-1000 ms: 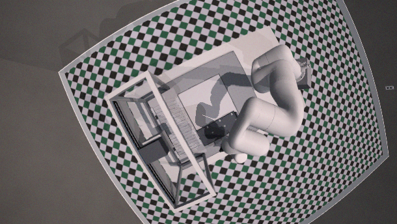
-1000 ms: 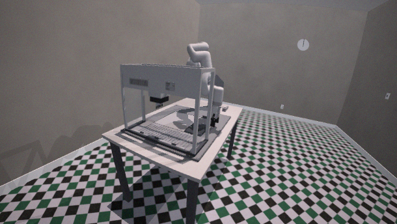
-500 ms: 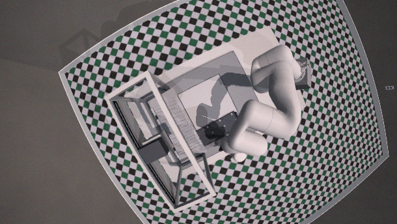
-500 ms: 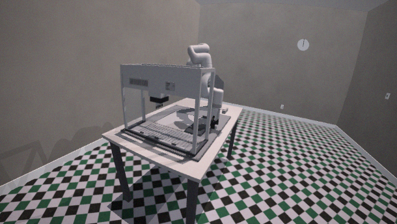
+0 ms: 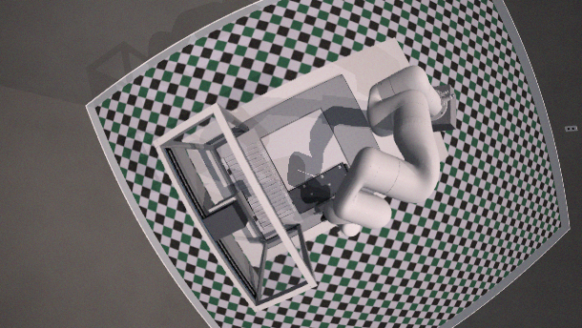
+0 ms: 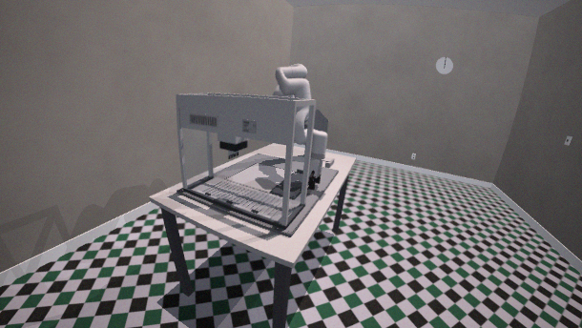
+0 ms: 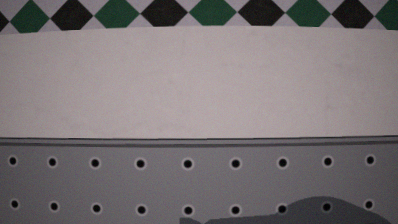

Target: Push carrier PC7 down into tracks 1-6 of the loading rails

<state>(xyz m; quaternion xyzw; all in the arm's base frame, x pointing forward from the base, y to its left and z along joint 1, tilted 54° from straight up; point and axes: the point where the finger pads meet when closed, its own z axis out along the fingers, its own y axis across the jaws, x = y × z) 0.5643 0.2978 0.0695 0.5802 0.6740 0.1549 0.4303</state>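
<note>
Right now my hand is 110 mm to the left of the carrier PC7 and 10 mm above it.
</note>
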